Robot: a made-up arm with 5 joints.
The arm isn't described. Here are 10 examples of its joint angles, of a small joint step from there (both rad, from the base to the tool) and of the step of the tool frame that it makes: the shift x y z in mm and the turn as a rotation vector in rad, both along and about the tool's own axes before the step.
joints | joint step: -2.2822 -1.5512 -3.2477 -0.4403 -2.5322 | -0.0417 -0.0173 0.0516 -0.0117 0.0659
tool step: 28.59 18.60 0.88 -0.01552 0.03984 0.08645
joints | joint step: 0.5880 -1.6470 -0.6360 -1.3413 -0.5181 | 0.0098 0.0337 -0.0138 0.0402 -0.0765
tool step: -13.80 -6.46 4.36 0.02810 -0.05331 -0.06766
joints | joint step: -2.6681 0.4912 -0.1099 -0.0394 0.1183 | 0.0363 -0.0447 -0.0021 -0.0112 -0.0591
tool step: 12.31 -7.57 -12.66 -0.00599 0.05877 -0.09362
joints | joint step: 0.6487 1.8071 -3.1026 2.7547 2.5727 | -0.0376 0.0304 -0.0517 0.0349 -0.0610
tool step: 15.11 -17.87 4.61 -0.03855 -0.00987 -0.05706
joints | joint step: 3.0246 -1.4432 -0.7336 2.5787 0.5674 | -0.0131 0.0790 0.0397 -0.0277 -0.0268
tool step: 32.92 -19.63 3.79 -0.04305 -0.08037 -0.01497
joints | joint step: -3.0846 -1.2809 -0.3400 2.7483 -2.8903 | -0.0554 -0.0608 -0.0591 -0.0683 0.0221
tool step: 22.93 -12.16 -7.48 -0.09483 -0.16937 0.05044
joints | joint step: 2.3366 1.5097 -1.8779 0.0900 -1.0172 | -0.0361 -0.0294 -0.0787 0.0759 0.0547
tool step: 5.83 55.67 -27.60 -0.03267 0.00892 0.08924
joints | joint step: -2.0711 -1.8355 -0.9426 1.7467 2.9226 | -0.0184 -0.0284 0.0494 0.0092 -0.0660
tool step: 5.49 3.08 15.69 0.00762 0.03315 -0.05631
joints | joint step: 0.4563 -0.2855 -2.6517 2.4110 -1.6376 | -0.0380 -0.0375 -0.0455 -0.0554 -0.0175
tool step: 0.82 -30.51 -31.96 -0.13637 -0.03171 0.01402
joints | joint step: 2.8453 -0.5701 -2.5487 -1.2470 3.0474 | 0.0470 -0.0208 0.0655 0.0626 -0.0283
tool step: 17.70 -12.50 -5.58 0.03145 0.11133 -0.00995
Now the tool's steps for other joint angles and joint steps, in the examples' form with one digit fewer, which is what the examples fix.
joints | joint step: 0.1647 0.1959 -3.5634 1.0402 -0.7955 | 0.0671 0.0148 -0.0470 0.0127 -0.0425
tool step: -2.3 4.9 -13.2 0.0189 0.0486 0.0040
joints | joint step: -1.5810 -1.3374 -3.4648 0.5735 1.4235 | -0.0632 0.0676 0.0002 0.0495 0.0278
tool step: -58.2 45.6 27.9 -0.1090 -0.0693 -0.0049
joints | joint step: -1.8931 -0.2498 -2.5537 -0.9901 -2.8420 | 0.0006 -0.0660 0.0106 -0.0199 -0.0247
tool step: -39.5 12.1 20.8 -0.0210 -0.0723 -0.0242
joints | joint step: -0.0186 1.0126 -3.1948 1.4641 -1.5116 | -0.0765 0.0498 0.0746 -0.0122 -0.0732
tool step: -56.3 -11.6 74.7 0.1110 -0.0496 -0.0127
